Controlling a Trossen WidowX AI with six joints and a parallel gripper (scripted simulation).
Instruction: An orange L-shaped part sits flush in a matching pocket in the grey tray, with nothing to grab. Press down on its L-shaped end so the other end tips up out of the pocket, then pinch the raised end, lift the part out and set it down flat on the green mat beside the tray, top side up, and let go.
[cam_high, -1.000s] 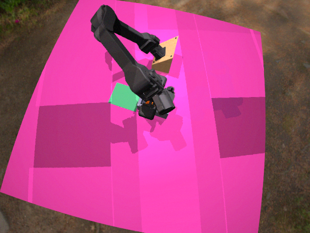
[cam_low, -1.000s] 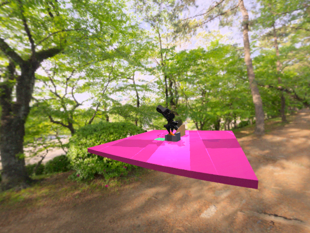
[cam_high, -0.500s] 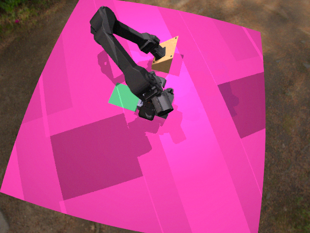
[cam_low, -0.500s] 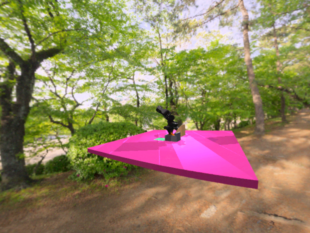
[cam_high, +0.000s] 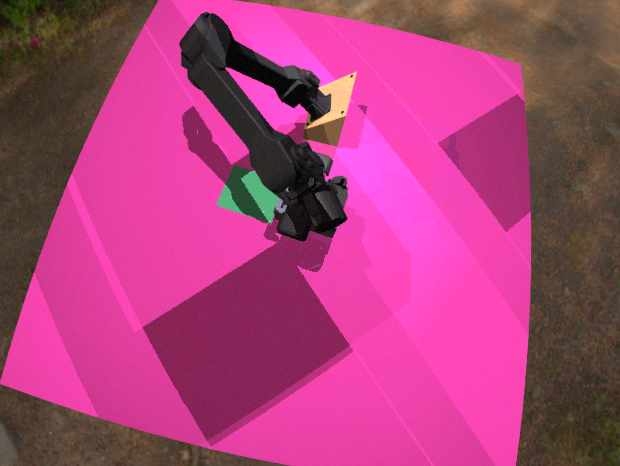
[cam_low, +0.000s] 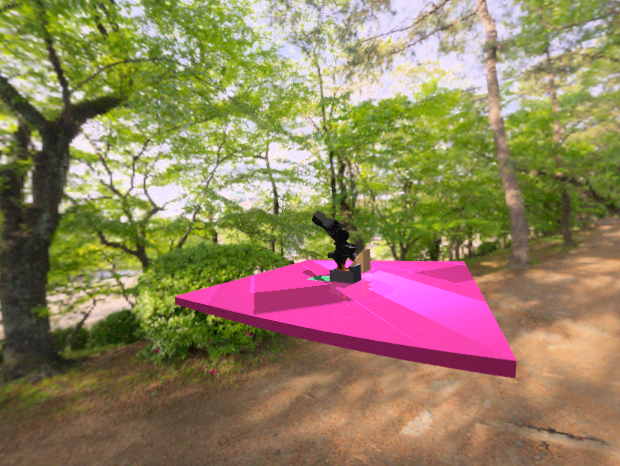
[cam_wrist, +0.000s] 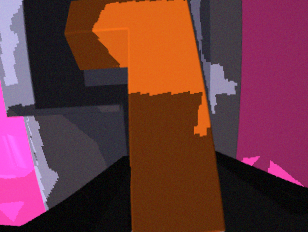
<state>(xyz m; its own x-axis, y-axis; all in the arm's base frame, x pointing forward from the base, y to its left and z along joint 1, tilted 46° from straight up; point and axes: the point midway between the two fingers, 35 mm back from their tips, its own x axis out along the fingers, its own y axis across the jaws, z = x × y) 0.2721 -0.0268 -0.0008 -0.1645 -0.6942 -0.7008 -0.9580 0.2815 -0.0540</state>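
Right now my gripper tip is 14 cm to the left of the green mat, 8 cm above it and 5 cm past it. Round my gripper tip: orange L-shaped part: 4 cm to the left, 3 cm below, 1 cm behind.
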